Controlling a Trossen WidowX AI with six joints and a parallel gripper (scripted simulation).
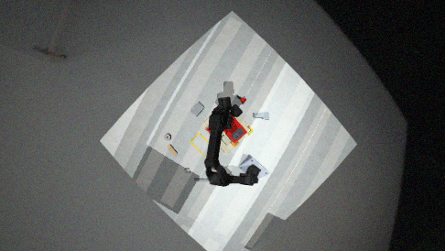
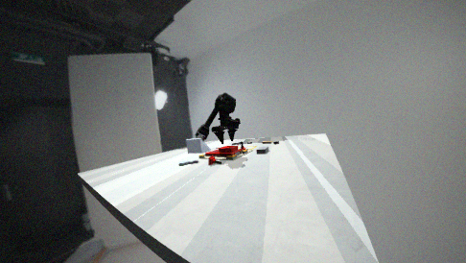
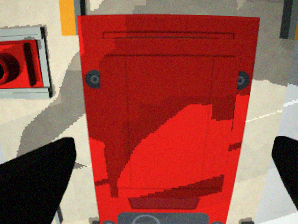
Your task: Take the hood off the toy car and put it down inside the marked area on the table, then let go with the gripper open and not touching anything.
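The red hood is 30 mm below my gripper tip. Also, from my gripper tip: round grey part 310 mm to the left, 230 mm ahead, 70 mm below; then tan piece 360 mm to the left, 160 mm ahead, 70 mm below.
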